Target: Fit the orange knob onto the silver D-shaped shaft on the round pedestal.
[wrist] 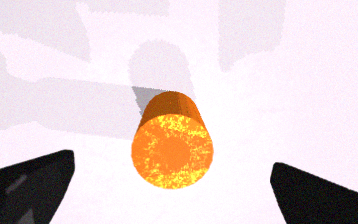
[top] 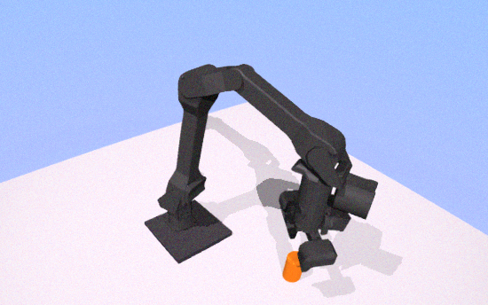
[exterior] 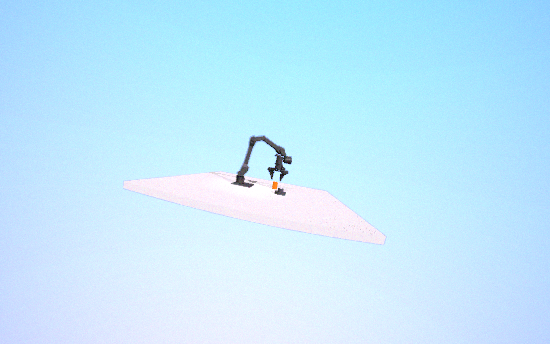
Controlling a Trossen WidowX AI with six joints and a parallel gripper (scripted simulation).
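Now: the orange knob 30 mm below my gripper tip. Also, from my gripper tip: dark pedestal 200 mm to the right, 70 mm ahead, 40 mm below.
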